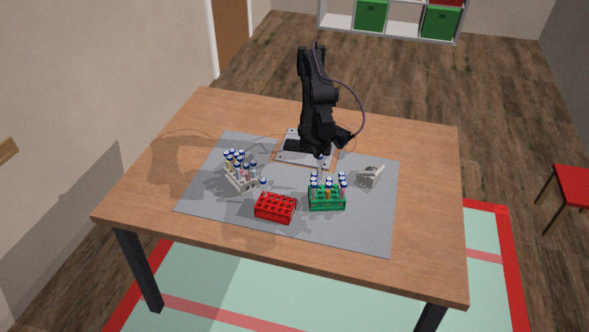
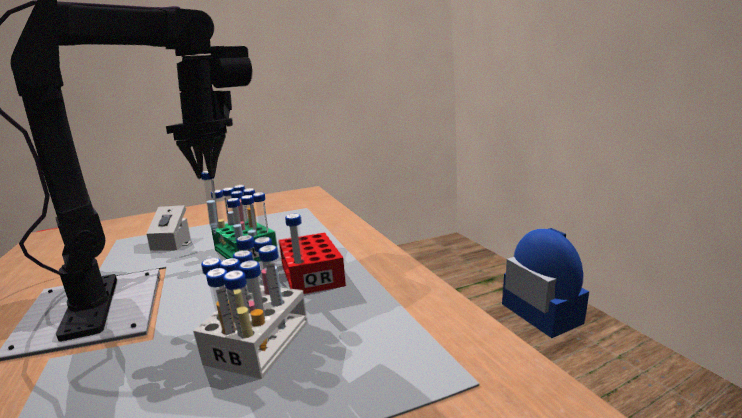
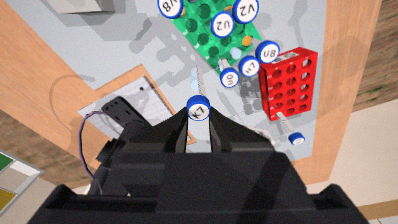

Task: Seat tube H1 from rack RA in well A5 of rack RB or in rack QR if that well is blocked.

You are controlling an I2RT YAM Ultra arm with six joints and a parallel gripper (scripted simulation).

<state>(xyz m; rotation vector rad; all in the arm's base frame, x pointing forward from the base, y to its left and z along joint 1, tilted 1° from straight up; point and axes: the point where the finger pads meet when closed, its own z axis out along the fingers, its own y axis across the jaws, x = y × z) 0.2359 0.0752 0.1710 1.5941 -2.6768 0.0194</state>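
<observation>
My gripper is now 60 mm above the clear tube and 10 mm to the right of it. Also, from my hand: red rack QR (150 mm below, 140 mm ahead, 120 mm to the right); grey done button box (190 mm to the left, 130 mm below, 100 mm behind); white rack RB (290 mm to the right, 150 mm below, 10 mm ahead).
</observation>
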